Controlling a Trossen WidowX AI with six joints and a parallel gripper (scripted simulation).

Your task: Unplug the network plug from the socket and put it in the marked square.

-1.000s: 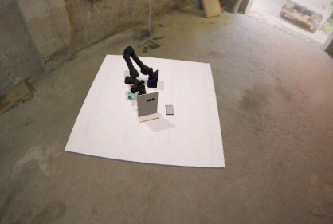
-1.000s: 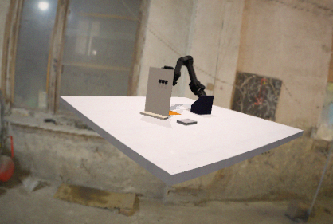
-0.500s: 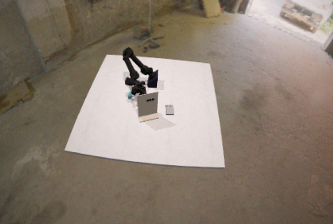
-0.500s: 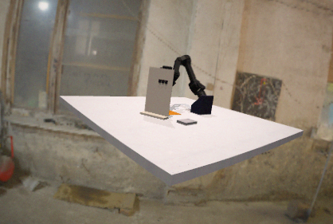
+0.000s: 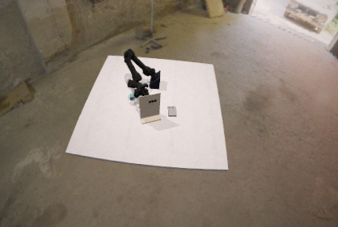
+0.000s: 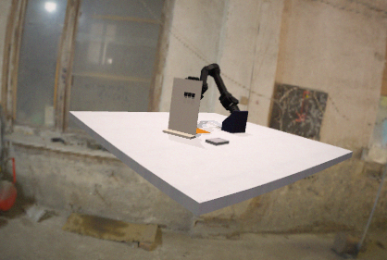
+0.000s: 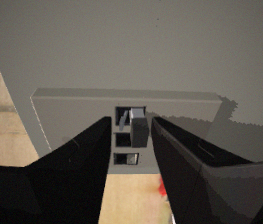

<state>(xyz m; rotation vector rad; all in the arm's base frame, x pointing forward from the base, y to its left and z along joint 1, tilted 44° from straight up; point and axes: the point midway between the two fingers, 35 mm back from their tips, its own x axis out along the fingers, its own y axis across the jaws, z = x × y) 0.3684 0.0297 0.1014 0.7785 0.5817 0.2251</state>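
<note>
Right now the network plug is right at my gripper tip. Also, from my gripper tip: grey panel (8 cm below, 2 cm to the left, 2 cm ahead); orange square (21 cm below, 14 cm behind, 4 cm to the right); flat grey plate (20 cm to the left, 20 cm below, 6 cm behind).
</note>
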